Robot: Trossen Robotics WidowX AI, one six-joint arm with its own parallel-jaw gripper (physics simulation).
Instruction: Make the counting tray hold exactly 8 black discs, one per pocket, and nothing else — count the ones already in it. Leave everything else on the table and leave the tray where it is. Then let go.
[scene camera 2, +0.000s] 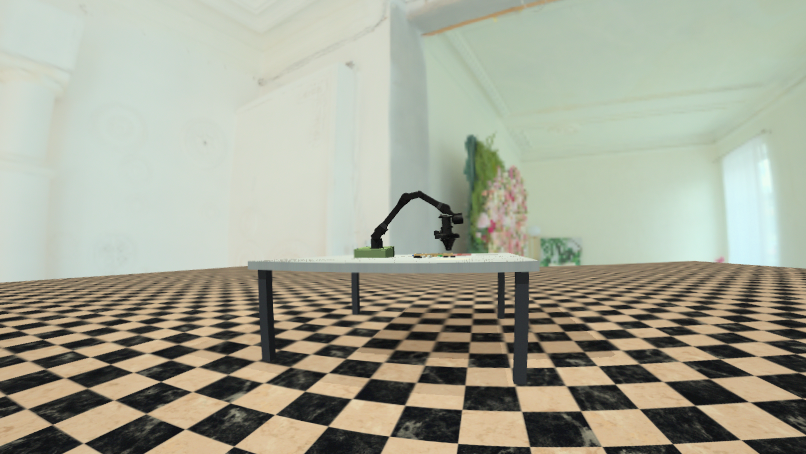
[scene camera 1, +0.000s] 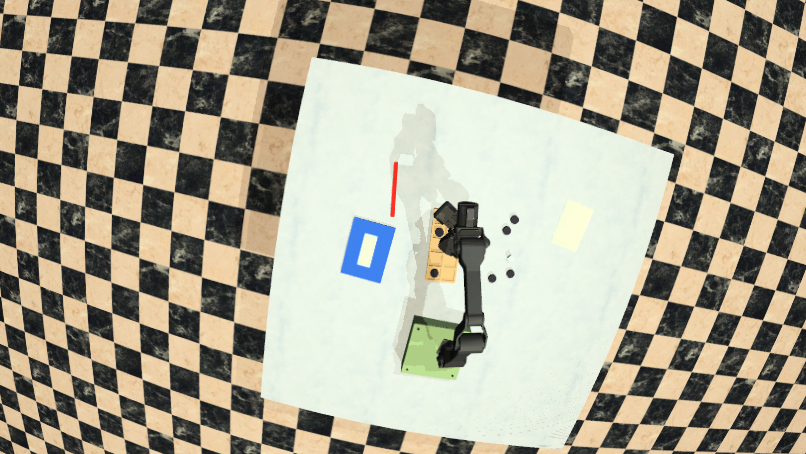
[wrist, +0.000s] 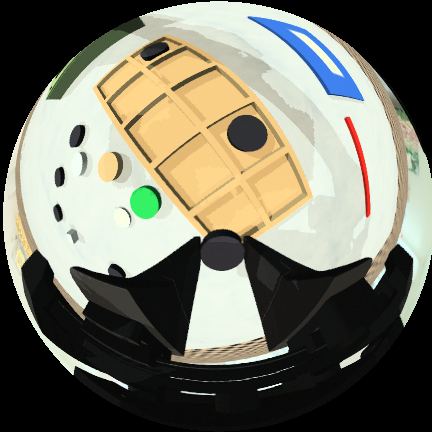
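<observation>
The tan counting tray [scene camera 1: 445, 275] [wrist: 151, 129] has several pockets. One black disc [scene camera 1: 433, 272] [wrist: 154, 50] sits in a pocket at one end. Another black disc [scene camera 1: 439, 231] [wrist: 247, 133] sits in a pocket nearer the other end. The remaining pockets that show are empty; the arm hides part of the tray in scene camera 1. My gripper [scene camera 2: 448, 248] [wrist: 221, 241] is shut on a black disc [wrist: 222, 253], which is above the table and overlaps the tray's near end in the wrist view. Several loose black discs lie beside the tray, including one disc [scene camera 1: 513, 219] and another [scene camera 1: 491, 278].
A green disc [wrist: 145, 202], a tan disc [wrist: 108, 166], white discs [wrist: 122, 217] and a small grey-white cube [scene camera 1: 508, 254] [wrist: 75, 236] lie beside the tray. A blue frame [scene camera 1: 349, 253] and red bar [scene camera 1: 394, 188] lie opposite. The arm's green base [scene camera 1: 420, 344] stands beyond one end.
</observation>
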